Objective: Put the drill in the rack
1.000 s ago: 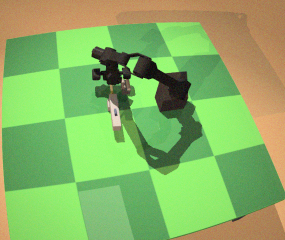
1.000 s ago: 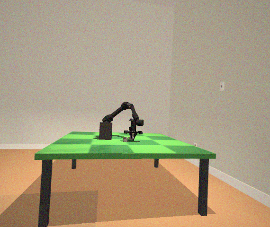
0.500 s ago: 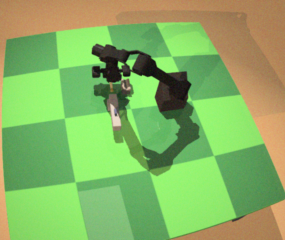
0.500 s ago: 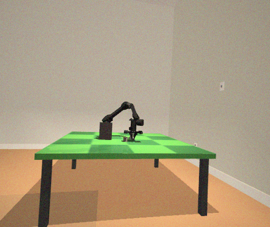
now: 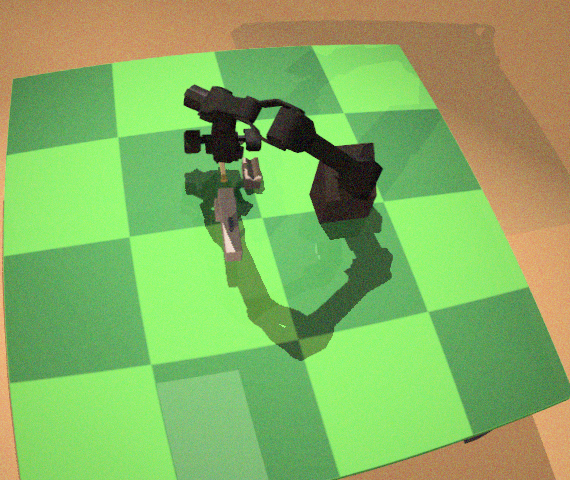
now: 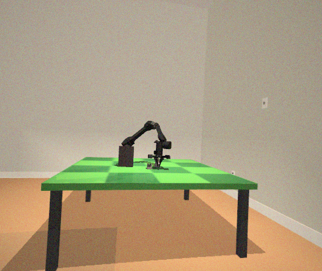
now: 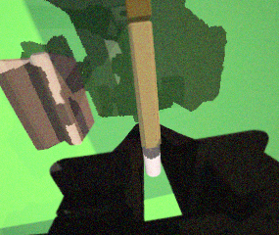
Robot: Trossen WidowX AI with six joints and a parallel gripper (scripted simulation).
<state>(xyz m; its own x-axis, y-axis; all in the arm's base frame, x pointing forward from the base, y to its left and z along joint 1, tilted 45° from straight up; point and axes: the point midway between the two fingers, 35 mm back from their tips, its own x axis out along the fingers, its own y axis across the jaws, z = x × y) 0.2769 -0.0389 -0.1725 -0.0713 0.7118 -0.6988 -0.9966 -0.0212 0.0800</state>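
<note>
Right now the drill is 40 mm to the left of my gripper tip and 30 mm above it. Round my gripper tip: blue key: 230 mm to the left, 30 mm above, 10 mm ahead; then rack: 70 mm behind, 40 mm to the left; then steel block: 200 mm to the left, 20 mm above, 10 mm ahead.
</note>
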